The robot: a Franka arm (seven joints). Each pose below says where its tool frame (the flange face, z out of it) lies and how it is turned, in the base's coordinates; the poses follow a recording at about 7 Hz.
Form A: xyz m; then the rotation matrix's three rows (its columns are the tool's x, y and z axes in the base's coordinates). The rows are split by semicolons.
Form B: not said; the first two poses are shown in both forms.
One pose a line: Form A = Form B
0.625, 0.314, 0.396; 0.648, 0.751, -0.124; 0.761, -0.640, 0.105; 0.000, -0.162, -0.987 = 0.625, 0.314, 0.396, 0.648, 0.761, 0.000, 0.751, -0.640, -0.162
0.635, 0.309, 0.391; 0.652, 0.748, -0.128; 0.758, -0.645, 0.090; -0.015, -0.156, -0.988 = 0.635, 0.309, 0.391, 0.652, 0.758, -0.015, 0.748, -0.645, -0.156
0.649, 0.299, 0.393; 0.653, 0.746, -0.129; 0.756, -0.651, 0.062; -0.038, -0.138, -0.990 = 0.649, 0.299, 0.393, 0.653, 0.756, -0.038, 0.746, -0.651, -0.138
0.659, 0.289, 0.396; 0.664, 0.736, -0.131; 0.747, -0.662, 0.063; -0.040, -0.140, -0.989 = 0.659, 0.289, 0.396, 0.664, 0.747, -0.040, 0.736, -0.662, -0.140
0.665, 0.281, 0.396; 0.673, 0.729, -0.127; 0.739, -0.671, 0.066; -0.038, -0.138, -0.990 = 0.665, 0.281, 0.396, 0.673, 0.739, -0.038, 0.729, -0.671, -0.138
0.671, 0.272, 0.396; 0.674, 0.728, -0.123; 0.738, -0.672, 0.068; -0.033, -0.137, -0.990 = 0.671, 0.272, 0.396, 0.674, 0.738, -0.033, 0.728, -0.672, -0.137
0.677, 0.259, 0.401; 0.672, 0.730, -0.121; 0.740, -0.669, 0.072; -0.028, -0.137, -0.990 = 0.677, 0.259, 0.401, 0.672, 0.740, -0.028, 0.730, -0.669, -0.137
